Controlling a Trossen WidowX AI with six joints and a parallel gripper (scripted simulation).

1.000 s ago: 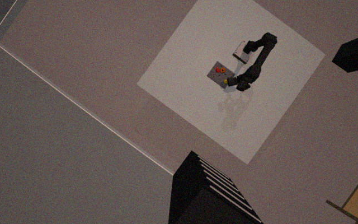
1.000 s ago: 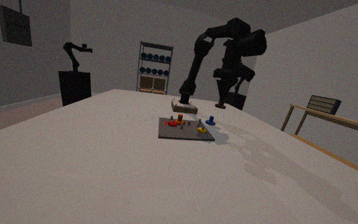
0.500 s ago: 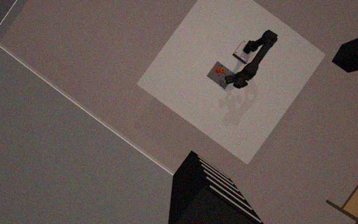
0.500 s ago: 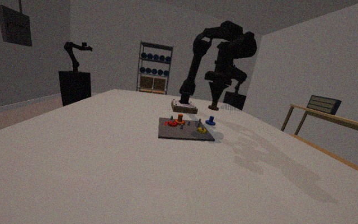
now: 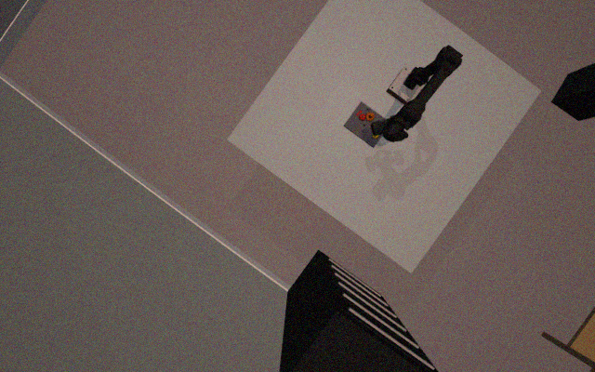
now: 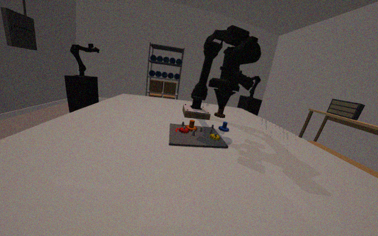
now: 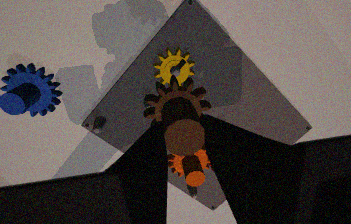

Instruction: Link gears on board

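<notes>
Now: gripper tip 10 cm above the orange gear, 8 cm to the left of it and 6 cm past it. The rest, counted from my gripper tip: brown gear 1 cm below; red gear 12 cm to the right, 11 cm below, 4 cm behind; yellow gear 11 cm below, 1 cm ahead.
</notes>
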